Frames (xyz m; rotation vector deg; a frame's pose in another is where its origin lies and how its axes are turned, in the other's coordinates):
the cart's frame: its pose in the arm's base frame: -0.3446 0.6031 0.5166 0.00 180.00 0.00
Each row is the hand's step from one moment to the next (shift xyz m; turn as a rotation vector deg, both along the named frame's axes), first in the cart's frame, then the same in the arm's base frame.
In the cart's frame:
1: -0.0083 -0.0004 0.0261 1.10 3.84 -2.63
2: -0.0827 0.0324 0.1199 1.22 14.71 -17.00
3: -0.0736 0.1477 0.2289 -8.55 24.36 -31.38
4: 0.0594 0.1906 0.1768 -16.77 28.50 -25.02
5: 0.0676 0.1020 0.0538 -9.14 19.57 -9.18
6: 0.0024 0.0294 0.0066 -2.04 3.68 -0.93
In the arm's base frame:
1: 0.0083 -0.0004 -0.0261 -1.10 3.84 2.63
2: 0.0827 0.0324 -0.1199 -1.22 14.71 17.00
3: 0.0736 0.1477 -0.2289 8.55 24.36 31.38
4: -0.0594 0.1906 -0.1768 16.77 28.50 25.02
5: -0.0676 0.1020 -0.0538 9.14 19.57 9.18
6: -0.0024 0.0294 -0.0066 2.04 3.68 0.93

